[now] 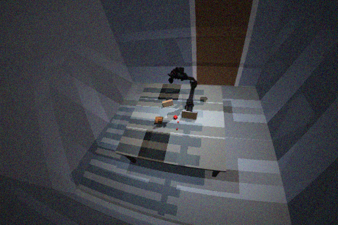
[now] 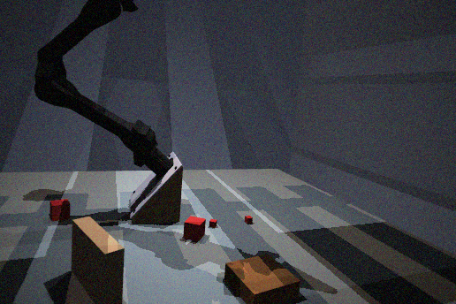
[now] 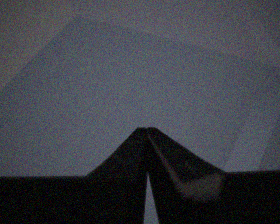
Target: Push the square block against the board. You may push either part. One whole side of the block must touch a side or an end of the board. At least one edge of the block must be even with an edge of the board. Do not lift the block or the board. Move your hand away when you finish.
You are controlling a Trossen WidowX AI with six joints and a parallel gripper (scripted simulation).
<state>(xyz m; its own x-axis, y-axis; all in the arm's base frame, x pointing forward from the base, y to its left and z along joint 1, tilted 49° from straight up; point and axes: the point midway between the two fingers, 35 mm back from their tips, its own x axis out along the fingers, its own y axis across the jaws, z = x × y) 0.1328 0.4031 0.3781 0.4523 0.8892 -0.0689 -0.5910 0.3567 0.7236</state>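
The tan board is 150 mm ahead of my gripper tip, 120 mm to the right of it and 630 mm below it. Also, from my gripper tip: square block 180 mm ahead, 170 mm to the left, 660 mm below.
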